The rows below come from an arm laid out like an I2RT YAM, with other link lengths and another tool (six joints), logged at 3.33 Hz.
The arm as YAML. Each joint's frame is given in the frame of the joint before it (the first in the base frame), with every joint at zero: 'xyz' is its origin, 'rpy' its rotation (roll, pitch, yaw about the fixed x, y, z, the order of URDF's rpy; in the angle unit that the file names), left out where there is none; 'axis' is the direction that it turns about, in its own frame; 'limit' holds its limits. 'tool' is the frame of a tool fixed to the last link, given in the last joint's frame.
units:
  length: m
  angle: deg
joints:
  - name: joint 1
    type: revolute
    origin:
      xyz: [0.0, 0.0, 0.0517]
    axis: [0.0, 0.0, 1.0]
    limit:
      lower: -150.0
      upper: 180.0
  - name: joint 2
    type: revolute
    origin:
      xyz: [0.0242, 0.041, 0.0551]
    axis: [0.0, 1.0, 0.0]
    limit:
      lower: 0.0
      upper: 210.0
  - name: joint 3
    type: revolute
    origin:
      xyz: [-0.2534, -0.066, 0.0]
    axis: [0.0, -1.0, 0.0]
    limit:
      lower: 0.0
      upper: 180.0
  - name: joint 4
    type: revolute
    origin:
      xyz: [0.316, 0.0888, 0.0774]
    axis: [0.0, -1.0, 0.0]
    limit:
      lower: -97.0
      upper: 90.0
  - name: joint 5
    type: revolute
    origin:
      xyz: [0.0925, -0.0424, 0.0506]
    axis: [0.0, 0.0, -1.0]
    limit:
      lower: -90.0
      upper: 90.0
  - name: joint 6
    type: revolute
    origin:
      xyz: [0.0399, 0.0, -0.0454]
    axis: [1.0, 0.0, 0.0]
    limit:
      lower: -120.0
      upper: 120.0
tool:
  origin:
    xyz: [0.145, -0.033, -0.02]
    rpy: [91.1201, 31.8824, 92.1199]
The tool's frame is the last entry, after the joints.
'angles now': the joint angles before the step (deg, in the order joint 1, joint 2, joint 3, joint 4, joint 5, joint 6). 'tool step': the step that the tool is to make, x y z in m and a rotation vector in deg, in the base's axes. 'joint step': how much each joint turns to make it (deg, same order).
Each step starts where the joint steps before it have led.
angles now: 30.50 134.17 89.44 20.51 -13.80 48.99
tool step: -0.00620 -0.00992 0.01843 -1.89 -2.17 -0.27
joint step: 0.05 -4.49 -3.69 -0.44 1.40 -2.43
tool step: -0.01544 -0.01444 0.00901 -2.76 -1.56 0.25
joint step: 0.08 -5.28 -5.74 -0.22 1.15 -3.02
